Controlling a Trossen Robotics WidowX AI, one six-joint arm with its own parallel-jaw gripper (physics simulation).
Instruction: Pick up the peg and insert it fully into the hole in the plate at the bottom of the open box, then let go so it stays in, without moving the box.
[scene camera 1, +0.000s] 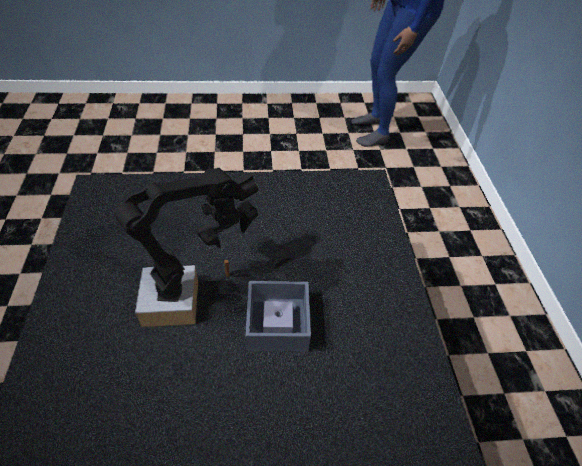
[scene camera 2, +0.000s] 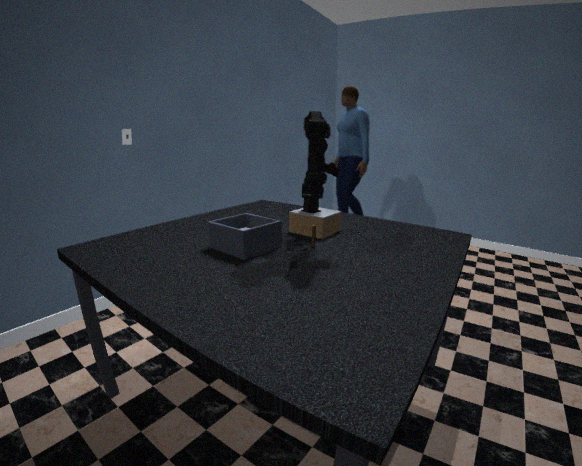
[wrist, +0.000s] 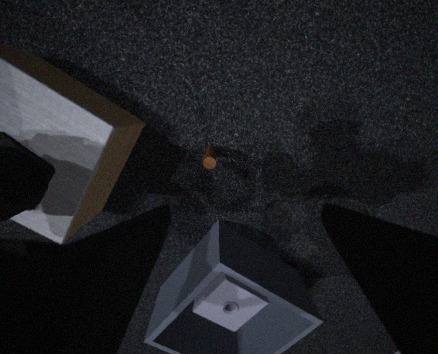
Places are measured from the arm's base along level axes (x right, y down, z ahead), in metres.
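Pixels of known places: gripper, between the fingertips: (scene camera 1: 230, 239) (scene camera 2: 314, 199) (wrist: 244, 212); arm's base, origin of its link: (scene camera 1: 169, 292) (scene camera 2: 310, 211) (wrist: 17, 172).
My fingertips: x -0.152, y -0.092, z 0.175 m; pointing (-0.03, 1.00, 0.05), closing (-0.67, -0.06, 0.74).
For each thing: its top centre in the pictures, then the offset to it from my fingertips. "pt": a spot on its surface instead. Level surfaces: height alone.
- orange-brown peg, centre of its top: (wrist: 209, 163) (scene camera 1: 226, 261) (scene camera 2: 314, 225) dy +0.102, dx +0.013, dz -0.020 m
- grey open box, centre of its top: (wrist: 232, 333) (scene camera 1: 278, 307) (scene camera 2: 244, 221) dy +0.084, dx +0.186, dz +0.164 m
- pale square plate, centre of its top: (wrist: 230, 309) (scene camera 1: 278, 313) dy +0.121, dx +0.186, dz +0.164 m
- plate's round hole, a spot on its surface: (wrist: 230, 307) (scene camera 1: 279, 316) pt dy +0.130, dx +0.192, dz +0.170 m
- dark table, height of its surface: dy +0.182 m
An orange-brown peg (scene camera 1: 227, 268) (scene camera 2: 314, 236) (wrist: 209, 162) stands upright on the dark table, between the arm's base block and the open box. The grey open box (scene camera 1: 278, 343) (scene camera 2: 262, 241) (wrist: 187, 282) holds a pale square plate (scene camera 1: 286, 324) (wrist: 247, 305) at its bottom. The plate's round hole (scene camera 1: 278, 313) (wrist: 230, 307) shows empty. My gripper (scene camera 1: 231, 237) (wrist: 244, 212) is open and empty, high above the table. In the wrist view the peg lies above and left of the midpoint between the fingertips. The fingers are hard to make out in scene camera 2.
The arm stands on a wooden block with a white top (scene camera 1: 150, 287) (scene camera 2: 314, 226) (wrist: 75, 117), close to the peg. The box's raised walls surround the plate. A person in blue (scene camera 1: 387, 75) (scene camera 2: 353, 132) stands beyond the dark table (scene camera 1: 150, 400) (scene camera 2: 325, 320).
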